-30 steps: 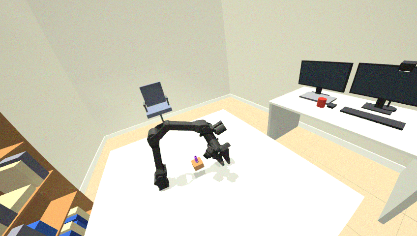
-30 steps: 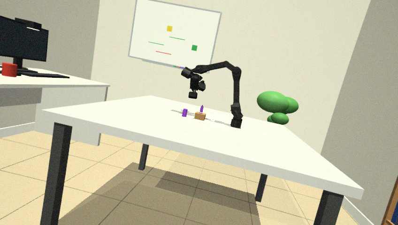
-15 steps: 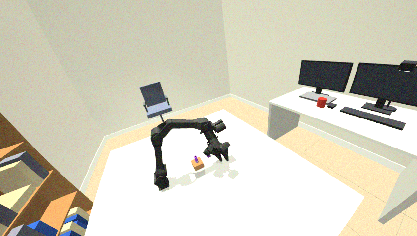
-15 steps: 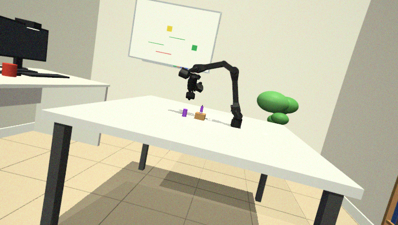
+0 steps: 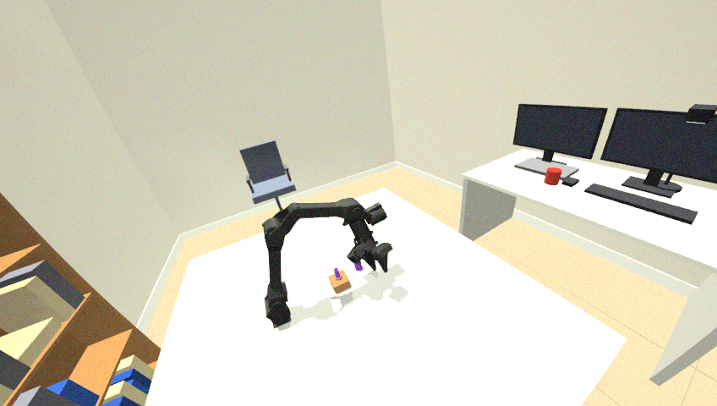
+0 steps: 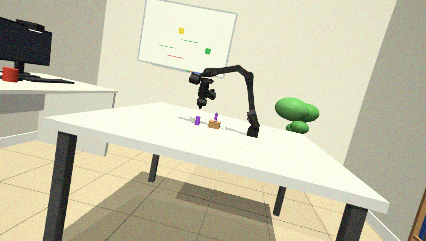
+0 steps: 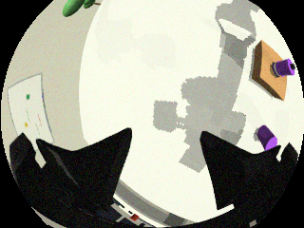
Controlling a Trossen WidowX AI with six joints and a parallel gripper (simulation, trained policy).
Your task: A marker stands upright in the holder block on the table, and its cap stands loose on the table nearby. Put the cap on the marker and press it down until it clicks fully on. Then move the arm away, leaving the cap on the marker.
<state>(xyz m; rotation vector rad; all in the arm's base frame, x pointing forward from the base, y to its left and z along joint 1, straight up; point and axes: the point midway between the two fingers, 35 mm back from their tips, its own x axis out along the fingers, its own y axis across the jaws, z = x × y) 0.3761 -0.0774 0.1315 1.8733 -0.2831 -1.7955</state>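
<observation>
The purple cap is 150 mm to the left of my gripper tip, 80 mm below it and 30 mm behind it. Also, from my gripper tip: orange holder block 130 mm behind, 110 mm to the left, 80 mm below; purple marker 130 mm behind, 110 mm to the left, 30 mm below.
</observation>
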